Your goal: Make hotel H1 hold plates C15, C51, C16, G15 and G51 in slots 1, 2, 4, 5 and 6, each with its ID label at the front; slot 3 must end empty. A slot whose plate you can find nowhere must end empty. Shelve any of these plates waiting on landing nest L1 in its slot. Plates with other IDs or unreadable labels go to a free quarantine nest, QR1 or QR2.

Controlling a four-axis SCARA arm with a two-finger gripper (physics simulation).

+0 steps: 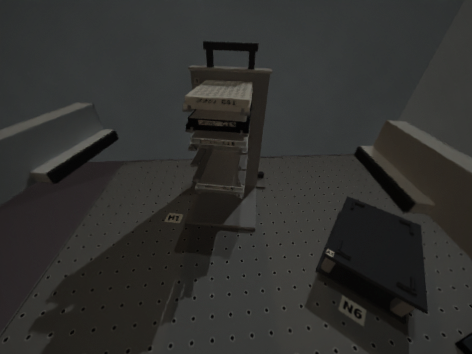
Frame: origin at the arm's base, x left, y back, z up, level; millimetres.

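Seen in the pictures: gripper, fingertip midpoint: (233, 129).
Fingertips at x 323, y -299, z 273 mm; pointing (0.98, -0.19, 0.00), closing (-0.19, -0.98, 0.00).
Offsets run from my fingertips to a thing's top centre. "pt": to the spot under its first point.
Hotel H1 (260, 115) stands ahead, centre, its label on the floor at left. A white plate @[dx +203, dy -6, dz -18 mm] (220, 97), its blurred label reading like G51, lies in the top slot. Below it are a black plate @[dx +203, dy -6, dz -46 mm] (218, 121), seemingly G15, and a clear plate @[dx +203, dy -6, dz -74 mm] (219, 142), its label faint but like C16. A clear plate @[dx +203, dy -6, dz -158 mm] (220, 188) with an unreadable label lies in the lowest slot. No plate shows in the two levels between the clear plates. My gripper (233, 129) is open and empty, its fingers wide apart at left and right, short of the hotel. L1, QR1 and QR2 do not show.
A dark nest @[dx +55, dy -244, dz -206 mm] (377, 245) with raised corner guides and no plate on it stands at the lower right, beside the N6 label @[pt dx -23, dy -172, dz -260 mm] (352, 310). The hotel has a black top handle @[pt dx +275, dy -21, dz +32 mm] (230, 46). A dark object's corner @[pt dx -74, dy -282, dz -246 mm] (467, 344) shows at the bottom right edge.
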